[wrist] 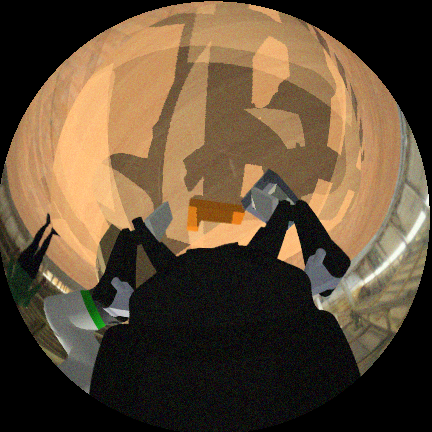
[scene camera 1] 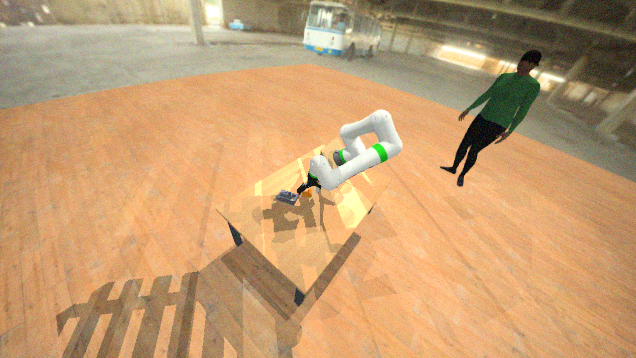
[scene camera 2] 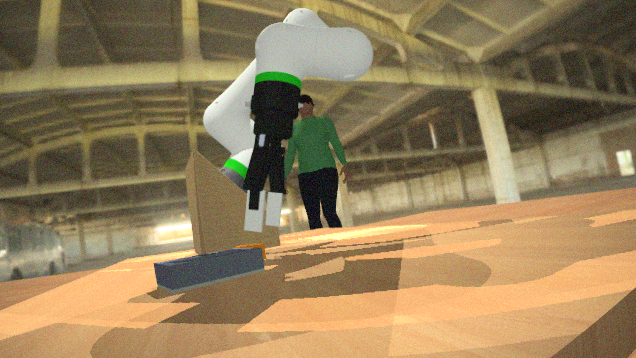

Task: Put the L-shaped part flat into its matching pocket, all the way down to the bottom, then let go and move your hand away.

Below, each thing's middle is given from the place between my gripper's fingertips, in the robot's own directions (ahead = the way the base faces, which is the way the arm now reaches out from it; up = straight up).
My hand is 20 mm past the orange L-shaped part (wrist: 198, 209), 50 mm to the left of it and 50 mm above it. From my hand the other things lie so: grey pocket block (wrist: 270, 182) (110 mm ahead, 110 mm to the right, 40 mm below).
